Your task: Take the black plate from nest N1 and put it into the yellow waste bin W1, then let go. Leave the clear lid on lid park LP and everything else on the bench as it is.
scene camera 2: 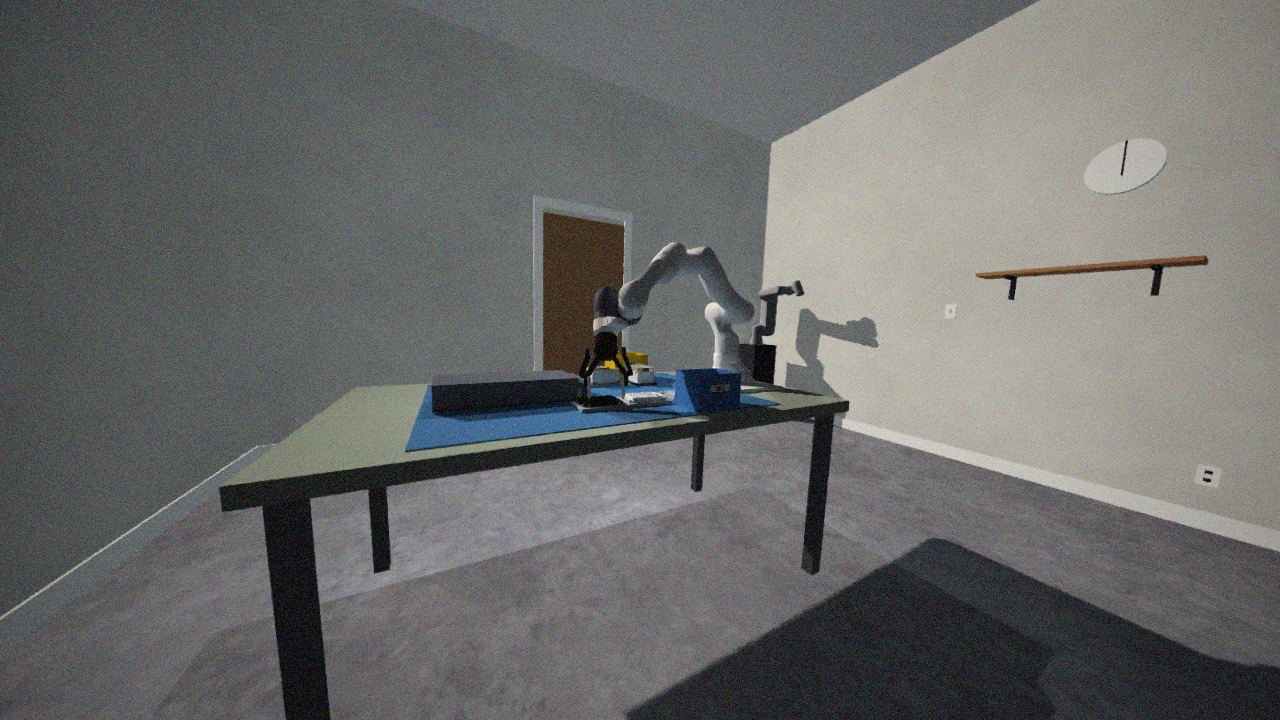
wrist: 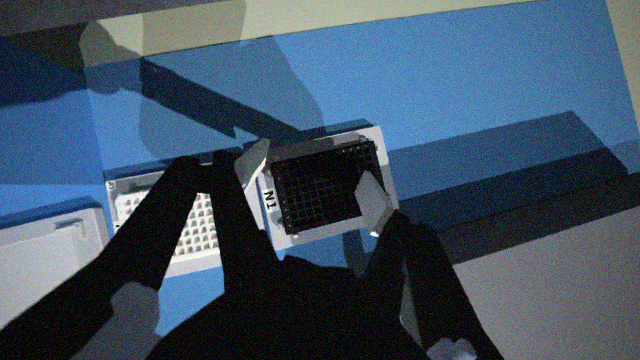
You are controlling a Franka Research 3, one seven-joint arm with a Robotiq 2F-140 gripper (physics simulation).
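Note:
The black plate (scene camera 2: 601,402) (wrist: 322,192), with a grid of wells, lies flat in the pale nest N1 (wrist: 382,150). My gripper (scene camera 2: 605,393) (wrist: 315,168) is open and empty, pointing down close over the plate. In the wrist view one fingertip is at the plate's left end by the N1 label, and the other overlaps its right part. Whether they touch the plate I cannot tell. The yellow waste bin W1 (scene camera 2: 638,359) stands at the back of the bench, partly hidden behind the gripper. The clear lid and lid park LP cannot be made out with certainty.
A white plate (scene camera 2: 648,397) (wrist: 202,225) lies in the neighbouring nest. A blue bin (scene camera 2: 705,390) stands beside it. A long grey block (scene camera 2: 505,394) (wrist: 555,255) stands on N1's other side. All are on the blue mat (scene camera 2: 483,429) (wrist: 450,75). White blocks (scene camera 2: 641,377) stand behind.

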